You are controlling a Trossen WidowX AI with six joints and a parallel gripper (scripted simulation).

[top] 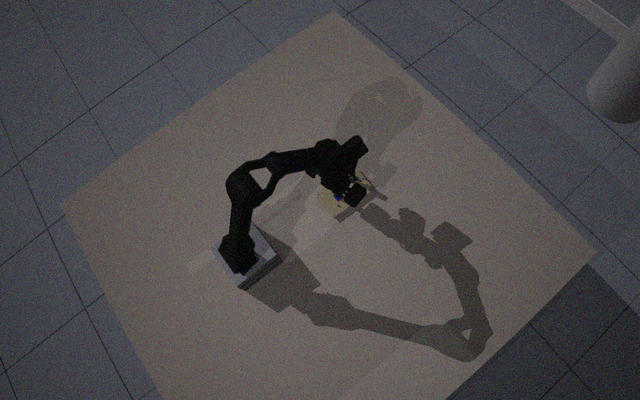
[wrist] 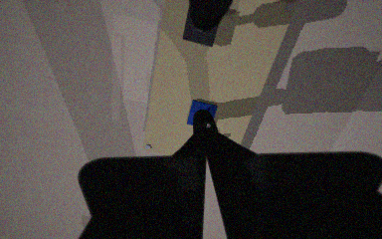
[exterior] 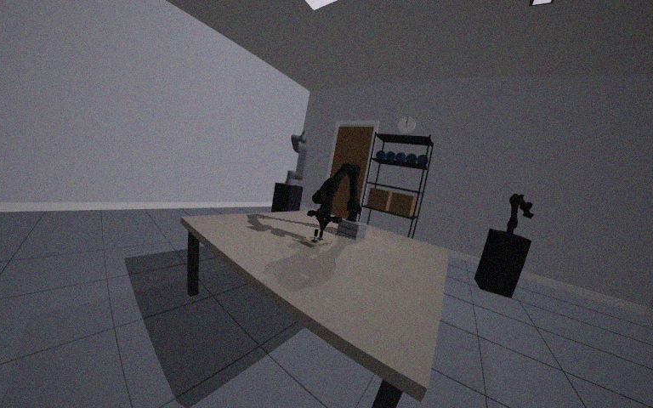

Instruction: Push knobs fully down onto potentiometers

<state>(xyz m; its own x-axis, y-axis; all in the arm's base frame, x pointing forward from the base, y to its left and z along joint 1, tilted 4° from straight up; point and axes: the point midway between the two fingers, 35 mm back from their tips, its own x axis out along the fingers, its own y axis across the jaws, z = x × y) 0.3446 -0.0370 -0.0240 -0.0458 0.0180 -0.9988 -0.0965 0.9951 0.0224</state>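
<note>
The dark knob lies 10 mm below my gripper tip.
</note>
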